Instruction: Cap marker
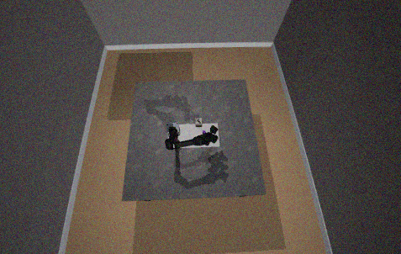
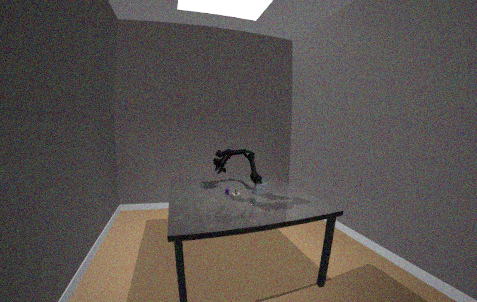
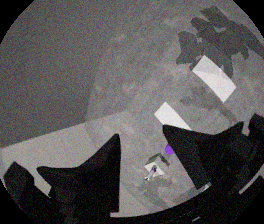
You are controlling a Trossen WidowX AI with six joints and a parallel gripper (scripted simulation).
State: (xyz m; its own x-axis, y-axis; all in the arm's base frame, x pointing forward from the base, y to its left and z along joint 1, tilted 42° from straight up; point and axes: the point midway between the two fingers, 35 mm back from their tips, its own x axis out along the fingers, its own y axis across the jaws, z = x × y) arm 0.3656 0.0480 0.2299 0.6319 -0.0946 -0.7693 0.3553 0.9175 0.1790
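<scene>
My gripper tip is 170 mm above the purple cap, 90 mm past it and 80 mm to the right of it. Also, from my gripper tip: white block 210 mm to the left, 170 mm below, 140 mm behind.
</scene>
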